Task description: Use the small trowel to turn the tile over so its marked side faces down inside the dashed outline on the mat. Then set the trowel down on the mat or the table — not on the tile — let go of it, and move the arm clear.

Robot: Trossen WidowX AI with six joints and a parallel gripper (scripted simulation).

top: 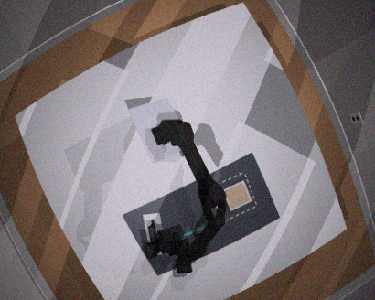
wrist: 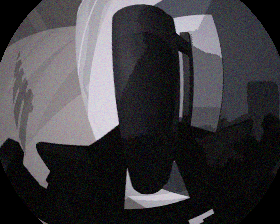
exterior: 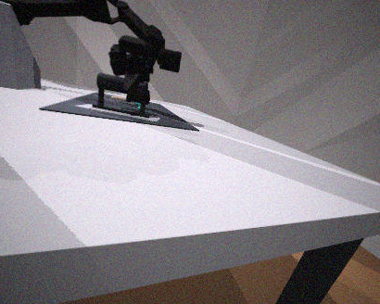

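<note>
The trowel is 10 mm ahead of my gripper tip, 20 mm to the left of it and 10 mm below it. The rest, counted from my gripper tip: tile (30 mm behind, 430 mm to the left, 40 mm below); then dark mat (10 mm ahead, 260 mm to the left, 70 mm below).
</note>
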